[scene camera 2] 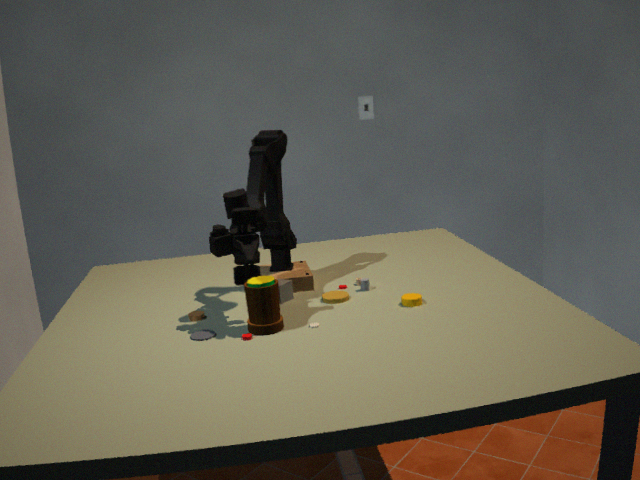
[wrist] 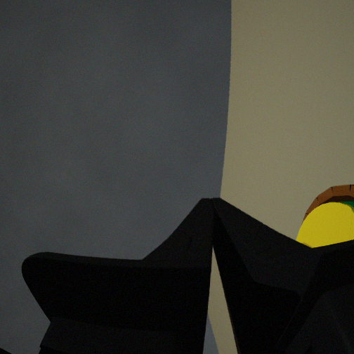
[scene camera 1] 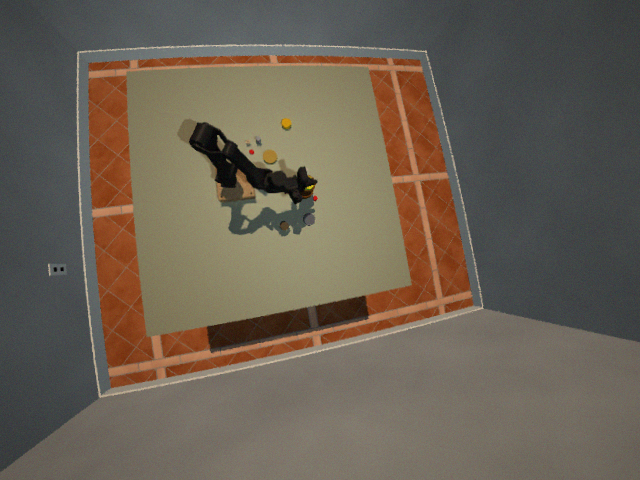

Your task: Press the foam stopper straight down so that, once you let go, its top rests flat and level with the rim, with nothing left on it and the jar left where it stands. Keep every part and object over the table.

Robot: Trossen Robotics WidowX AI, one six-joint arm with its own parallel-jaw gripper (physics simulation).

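Note:
The brown jar (scene camera 1: 306,195) (scene camera 2: 263,308) (wrist: 341,191) stands upright on the table. The foam stopper (scene camera 1: 309,187) (scene camera 2: 261,281) (wrist: 327,225) has a yellow top and a green side. It sits in the jar's mouth, and a green band shows above the rim in scene camera 2. Whether its top is quite level is too small to tell. My gripper (scene camera 1: 310,181) (scene camera 2: 247,281) (wrist: 209,207) is shut and empty, its fingertips together. In scene camera 2 it is behind and left of the jar's top; in the wrist view the stopper is partly hidden behind the right finger.
A red disc (scene camera 1: 315,198) (scene camera 2: 247,336) lies close to the jar. A grey disc (scene camera 1: 309,219) (scene camera 2: 202,335) and a brown cylinder (scene camera 1: 284,225) (scene camera 2: 196,315) lie nearby. A gold disc (scene camera 1: 269,156) (scene camera 2: 335,296), a yellow disc (scene camera 1: 286,123) (scene camera 2: 412,299) and a white piece (scene camera 2: 313,324) lie elsewhere.

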